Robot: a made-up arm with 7 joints.
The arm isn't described. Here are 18 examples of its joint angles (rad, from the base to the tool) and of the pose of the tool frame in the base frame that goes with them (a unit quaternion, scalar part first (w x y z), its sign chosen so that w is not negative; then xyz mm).
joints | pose
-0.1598 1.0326 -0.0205 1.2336 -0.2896 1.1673 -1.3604 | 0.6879 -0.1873 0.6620 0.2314 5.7 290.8 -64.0
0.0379 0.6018 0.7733 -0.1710 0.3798 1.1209 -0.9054 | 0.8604 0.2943 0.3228 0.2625 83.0 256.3 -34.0
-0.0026 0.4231 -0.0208 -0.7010 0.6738 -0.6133 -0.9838 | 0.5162 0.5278 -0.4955 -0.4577 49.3 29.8 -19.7
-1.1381 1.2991 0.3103 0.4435 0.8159 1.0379 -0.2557 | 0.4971 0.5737 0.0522 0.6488 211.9 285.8 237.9
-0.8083 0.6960 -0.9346 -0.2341 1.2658 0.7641 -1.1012 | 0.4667 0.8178 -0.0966 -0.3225 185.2 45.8 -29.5
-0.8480 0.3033 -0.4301 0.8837 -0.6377 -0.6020 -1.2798 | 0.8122 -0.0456 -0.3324 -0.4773 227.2 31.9 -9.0
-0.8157 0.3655 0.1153 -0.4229 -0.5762 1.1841 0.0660 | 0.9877 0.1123 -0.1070 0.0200 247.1 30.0 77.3
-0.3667 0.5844 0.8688 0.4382 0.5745 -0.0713 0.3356 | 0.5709 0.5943 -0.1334 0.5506 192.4 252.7 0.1
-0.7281 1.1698 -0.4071 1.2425 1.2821 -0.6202 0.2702 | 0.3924 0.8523 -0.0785 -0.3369 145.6 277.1 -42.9
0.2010 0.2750 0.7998 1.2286 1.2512 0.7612 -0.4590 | 0.3913 0.3376 0.8551 -0.0421 -129.8 159.8 -168.0
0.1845 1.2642 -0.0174 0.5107 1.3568 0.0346 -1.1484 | 0.1745 0.6660 0.5716 -0.4464 7.7 313.6 -38.0
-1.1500 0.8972 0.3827 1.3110 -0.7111 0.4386 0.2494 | 0.8075 -0.0425 0.1272 0.5744 286.6 242.0 93.0
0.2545 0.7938 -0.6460 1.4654 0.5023 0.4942 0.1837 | 0.1674 0.7477 0.5589 -0.3172 -189.8 275.2 -71.5
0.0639 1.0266 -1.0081 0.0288 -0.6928 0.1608 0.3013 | 0.8724 0.3663 0.2965 -0.1298 -32.5 141.6 -98.7
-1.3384 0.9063 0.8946 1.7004 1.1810 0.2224 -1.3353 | 0.9415 0.1302 0.2376 -0.2005 287.9 188.5 115.5
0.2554 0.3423 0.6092 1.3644 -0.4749 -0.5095 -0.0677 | 0.6802 0.2681 0.3482 0.5867 -86.1 210.3 -142.7
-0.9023 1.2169 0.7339 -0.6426 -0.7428 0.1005 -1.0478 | 0.4665 0.4367 -0.7108 -0.2941 110.2 139.7 256.4
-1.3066 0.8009 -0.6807 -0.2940 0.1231 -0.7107 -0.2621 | 0.2984 0.2396 -0.8432 -0.3776 170.2 1.6 124.9
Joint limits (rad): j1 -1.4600..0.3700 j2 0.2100..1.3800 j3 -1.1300..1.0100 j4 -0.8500..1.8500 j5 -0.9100..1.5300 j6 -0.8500..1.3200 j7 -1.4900..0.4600
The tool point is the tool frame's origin. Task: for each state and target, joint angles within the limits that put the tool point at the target. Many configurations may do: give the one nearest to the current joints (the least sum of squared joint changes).
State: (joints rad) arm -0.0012 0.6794 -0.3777 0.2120 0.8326 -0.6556 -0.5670
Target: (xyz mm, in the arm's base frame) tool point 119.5 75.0 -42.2
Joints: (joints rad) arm -0.3191 0.7501 -0.1950 -0.0816 0.6015 -0.7173 -0.5468
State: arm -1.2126 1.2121 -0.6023 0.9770 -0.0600 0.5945 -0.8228
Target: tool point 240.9 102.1 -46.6
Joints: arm -0.9586 0.6688 -0.7695 0.7377 -0.0971 0.5086 -0.8739
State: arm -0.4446 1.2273 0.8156 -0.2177 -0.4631 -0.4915 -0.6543
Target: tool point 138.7 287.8 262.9
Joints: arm -0.6709 1.3453 1.0023 0.5053 -0.3965 -0.0454 -0.4805
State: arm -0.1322 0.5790 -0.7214 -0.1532 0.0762 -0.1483 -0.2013
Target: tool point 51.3 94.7 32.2
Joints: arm -0.1553 1.1456 -0.4856 -0.5959 -0.2340 -0.5170 -0.1998
